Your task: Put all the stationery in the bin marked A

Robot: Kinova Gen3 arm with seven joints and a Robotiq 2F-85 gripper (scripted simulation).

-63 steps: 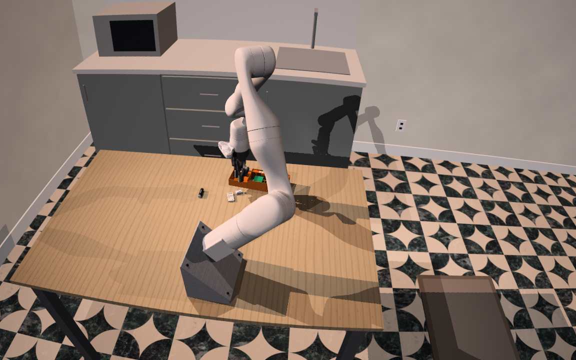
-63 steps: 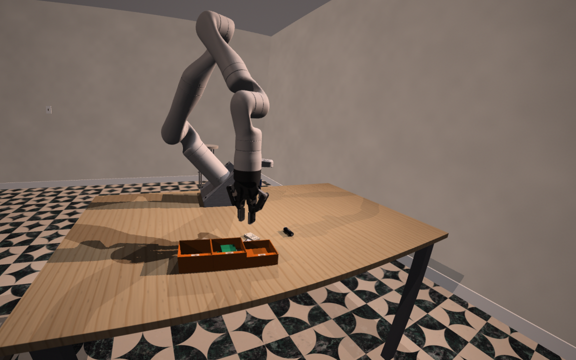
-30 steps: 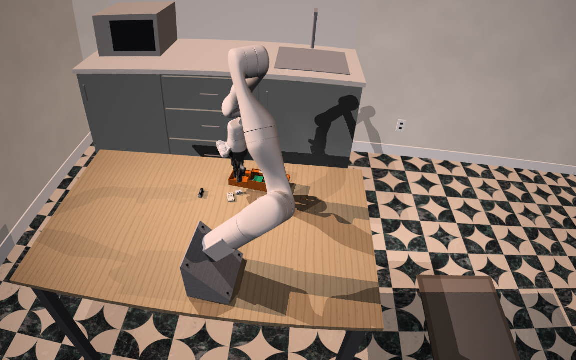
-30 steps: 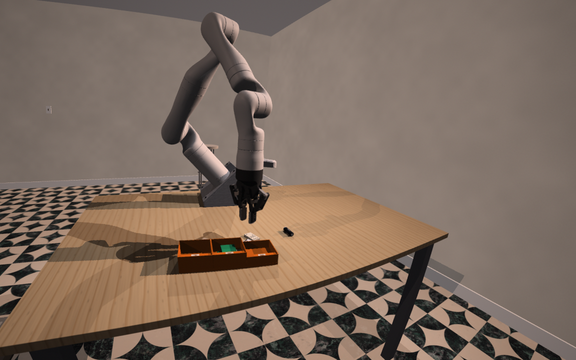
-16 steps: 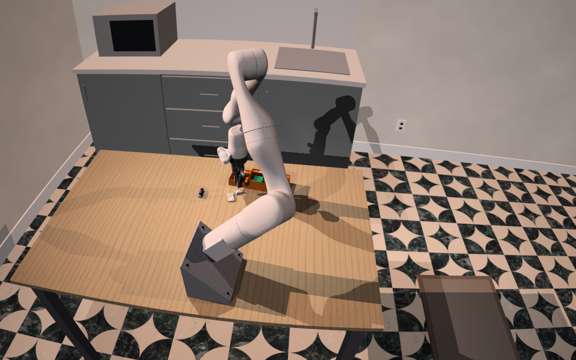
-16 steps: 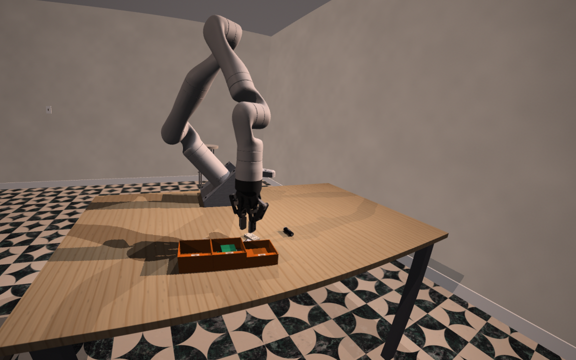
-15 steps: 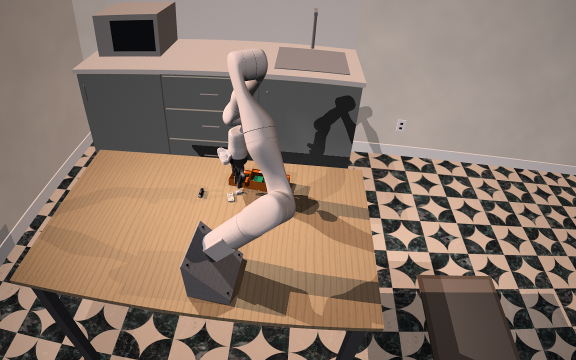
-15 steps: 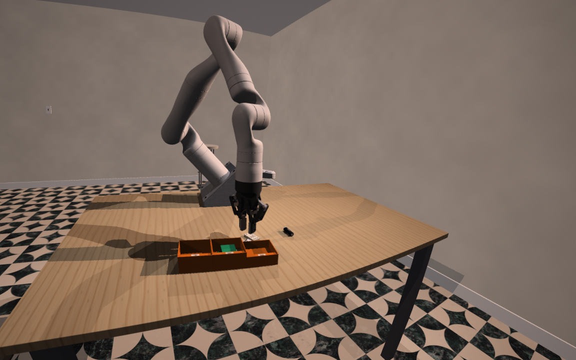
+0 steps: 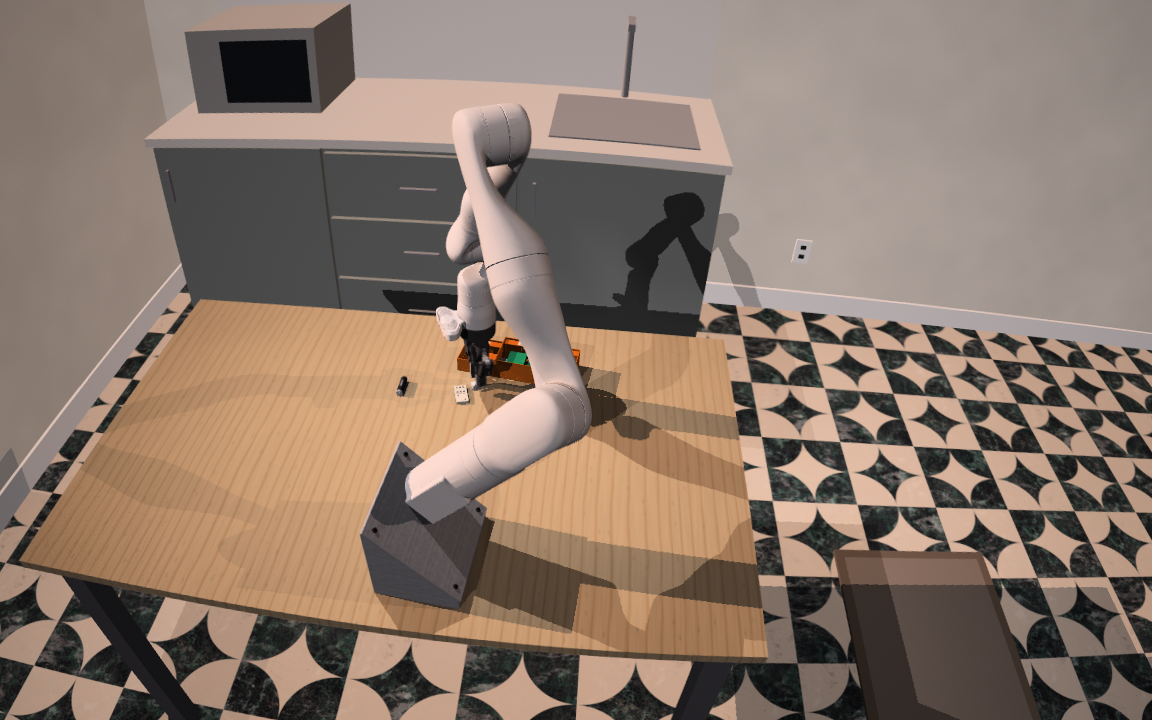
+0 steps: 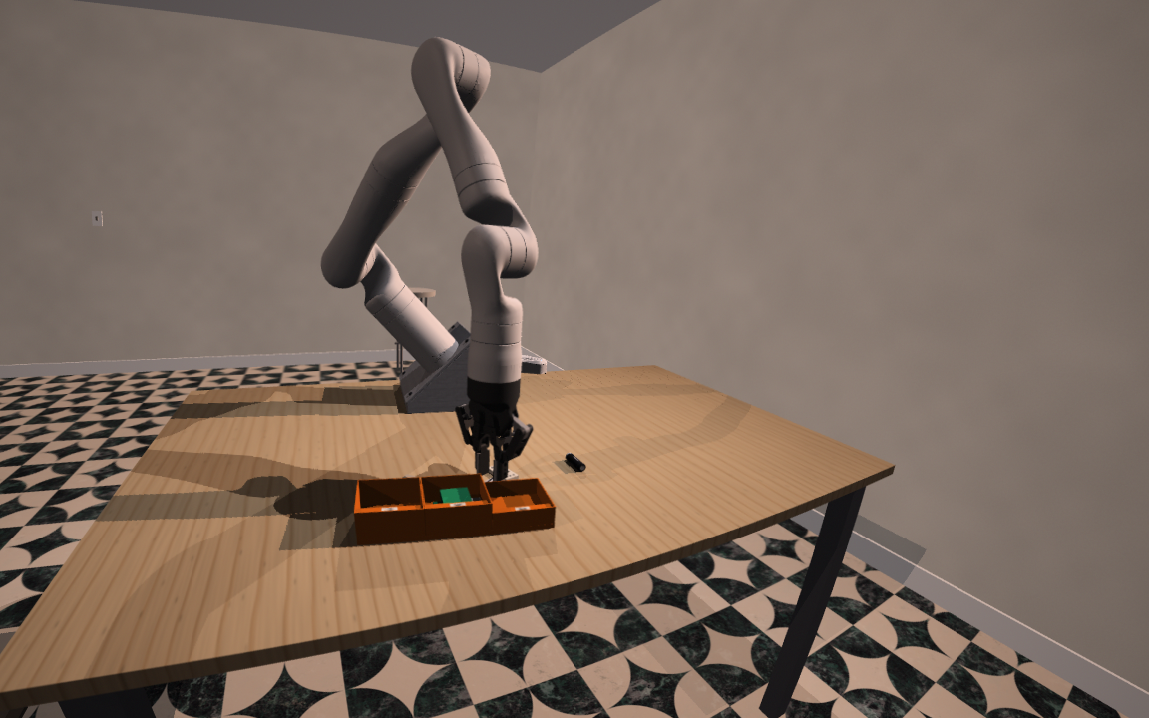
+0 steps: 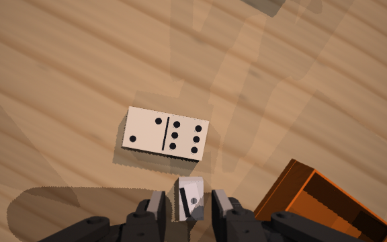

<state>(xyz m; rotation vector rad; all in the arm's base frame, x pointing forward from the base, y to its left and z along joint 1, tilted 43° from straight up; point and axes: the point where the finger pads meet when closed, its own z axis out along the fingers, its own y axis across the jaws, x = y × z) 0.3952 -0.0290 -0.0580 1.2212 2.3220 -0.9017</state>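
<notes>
Now: hand 3 cm above the white pencil sharpener. The rest, counted from my hand: orange three-compartment bin (8 cm ahead, 7 cm to the right, 1 cm below); green-and-white eraser (7 cm ahead, 6 cm to the right, 2 cm below); green block (7 cm ahead, 7 cm to the right, 1 cm below).
</notes>
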